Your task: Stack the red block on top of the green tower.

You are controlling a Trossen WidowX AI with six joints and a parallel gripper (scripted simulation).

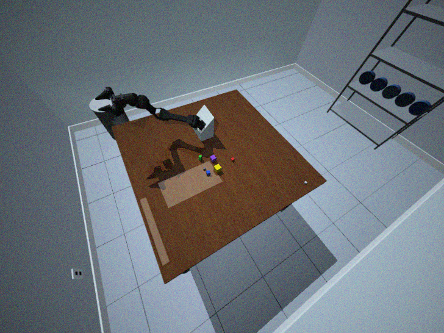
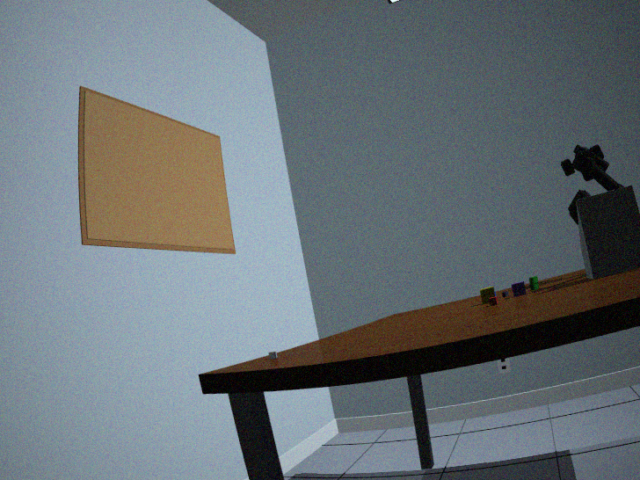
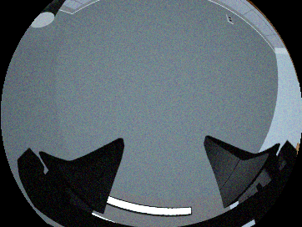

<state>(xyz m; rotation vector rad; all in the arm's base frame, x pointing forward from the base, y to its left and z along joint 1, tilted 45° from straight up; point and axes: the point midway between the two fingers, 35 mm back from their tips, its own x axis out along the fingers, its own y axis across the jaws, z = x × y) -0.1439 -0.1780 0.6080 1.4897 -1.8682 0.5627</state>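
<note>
Right now my gripper tip is 670 mm to the right of the red block, 510 mm short of it and 420 mm above it. The rest, counted from my gripper tip: yellow block (530 mm ahead, 510 mm to the left, 410 mm below); then purple block (530 mm to the left, 430 mm ahead, 410 mm below); then small blue block (520 mm ahead, 440 mm to the left, 420 mm below).
</note>
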